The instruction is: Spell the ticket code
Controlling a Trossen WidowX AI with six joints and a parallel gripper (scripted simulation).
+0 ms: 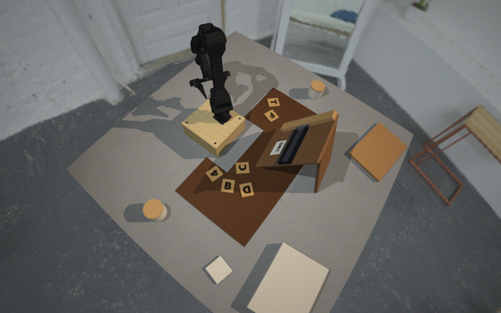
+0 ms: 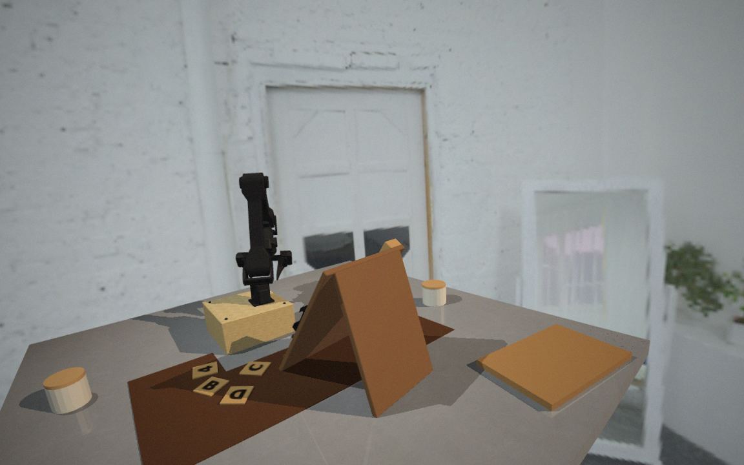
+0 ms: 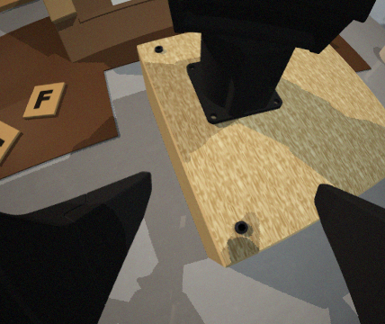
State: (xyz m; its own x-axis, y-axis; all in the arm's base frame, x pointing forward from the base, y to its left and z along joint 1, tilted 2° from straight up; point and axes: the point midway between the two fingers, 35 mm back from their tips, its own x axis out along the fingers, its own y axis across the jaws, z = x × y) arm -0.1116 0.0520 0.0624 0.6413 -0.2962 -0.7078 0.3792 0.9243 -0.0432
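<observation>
Now: gripper tip 39 cm short of the D tile, 21 cm to the left of it and 12 cm above it. Also, from my gripper tip: brown mat: 29 cm ahead, 13 cm below, 4 cm to the right; tile marked 4: 25 cm to the right, 23 cm ahead, 12 cm below; C tile: 31 cm ahead, 14 cm to the right, 12 cm below.
</observation>
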